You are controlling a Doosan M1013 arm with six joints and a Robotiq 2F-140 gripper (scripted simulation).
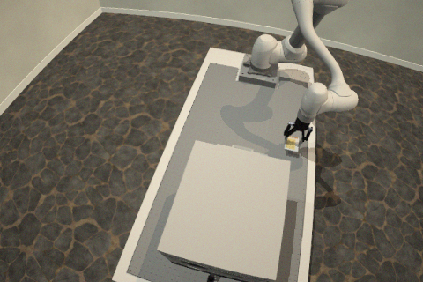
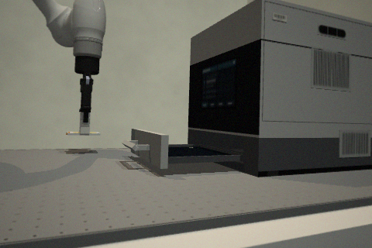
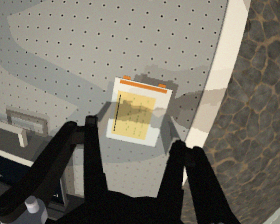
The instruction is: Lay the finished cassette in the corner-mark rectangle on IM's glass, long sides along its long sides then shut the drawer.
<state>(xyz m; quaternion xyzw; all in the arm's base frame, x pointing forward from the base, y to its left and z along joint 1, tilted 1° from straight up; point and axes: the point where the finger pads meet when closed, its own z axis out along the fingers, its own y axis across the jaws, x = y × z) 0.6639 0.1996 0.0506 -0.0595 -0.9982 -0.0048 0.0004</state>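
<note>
The cassette FINISHED lies 30 mm below my hand and 10 mm behind it.
</note>
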